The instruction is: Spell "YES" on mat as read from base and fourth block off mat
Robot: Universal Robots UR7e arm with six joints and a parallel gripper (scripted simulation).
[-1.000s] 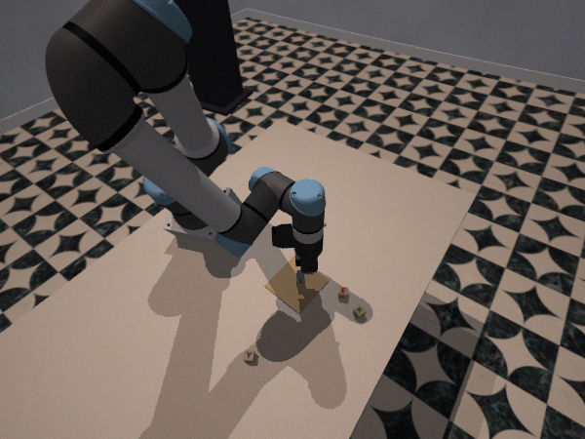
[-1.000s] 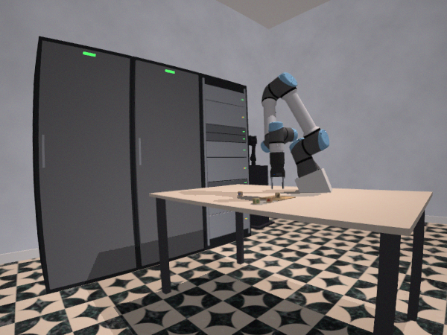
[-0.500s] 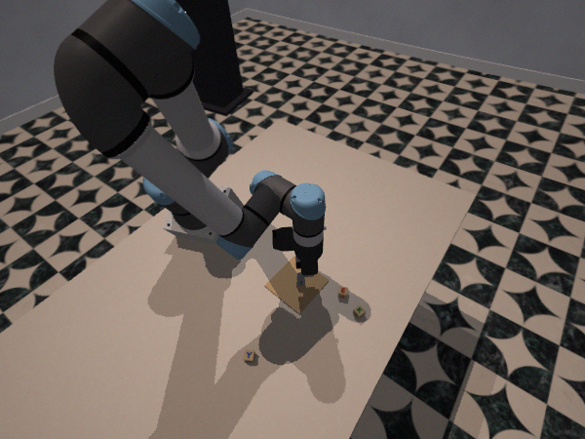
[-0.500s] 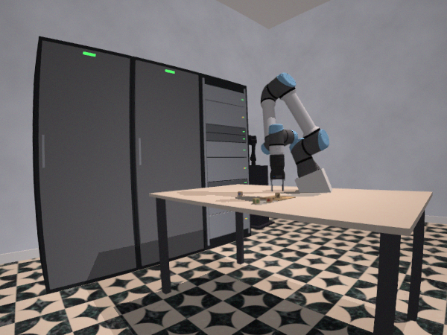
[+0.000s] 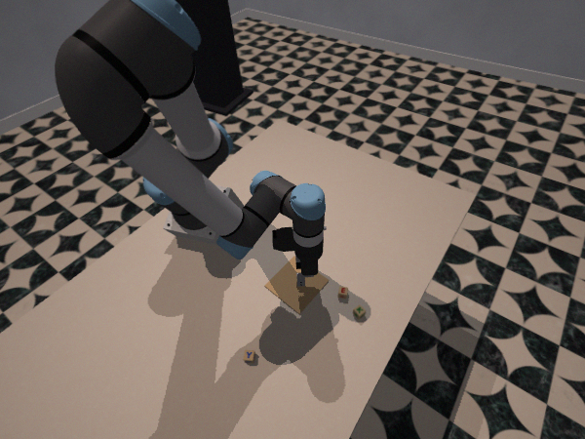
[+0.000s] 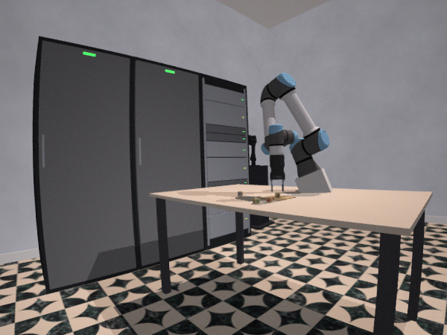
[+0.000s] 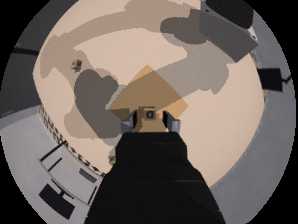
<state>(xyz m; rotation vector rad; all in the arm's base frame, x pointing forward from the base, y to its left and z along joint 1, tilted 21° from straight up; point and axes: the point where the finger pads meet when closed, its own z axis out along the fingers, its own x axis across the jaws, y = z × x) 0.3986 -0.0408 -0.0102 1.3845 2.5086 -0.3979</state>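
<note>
My hand is 40 mm above the S block. From my hand the other things lie so: mat: 10 mm behind, 10 mm to the right, 50 mm below.
</note>
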